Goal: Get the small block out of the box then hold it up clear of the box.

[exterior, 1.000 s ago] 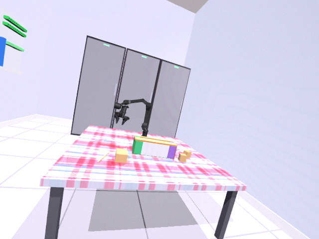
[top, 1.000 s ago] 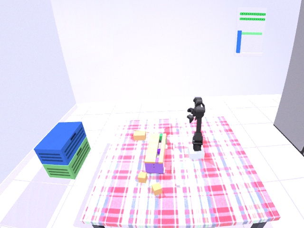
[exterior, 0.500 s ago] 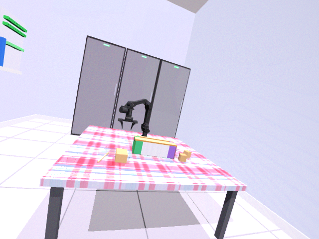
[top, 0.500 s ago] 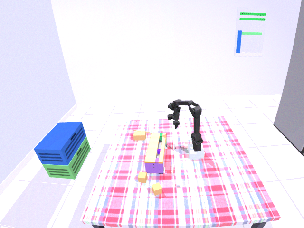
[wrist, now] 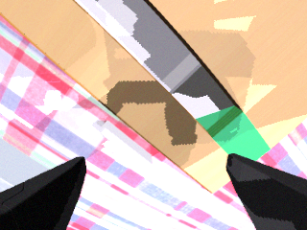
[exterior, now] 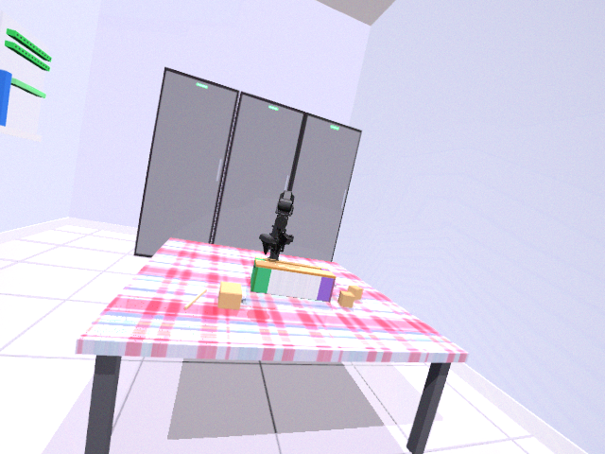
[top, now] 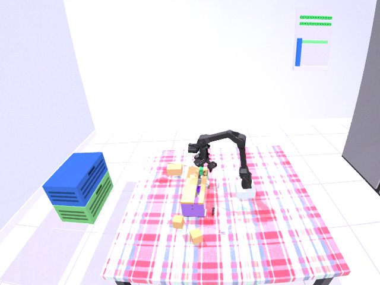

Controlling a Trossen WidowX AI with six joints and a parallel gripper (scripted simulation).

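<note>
Right now my gripper tip is 40 mm short of the long box, 110 mm to the right of it and 90 mm above it. Also, from my gripper tip: small purple block (60 mm ahead, 130 mm to the left, 60 mm below); then thin stick (260 mm ahead, 310 mm to the right, 150 mm below).
</note>
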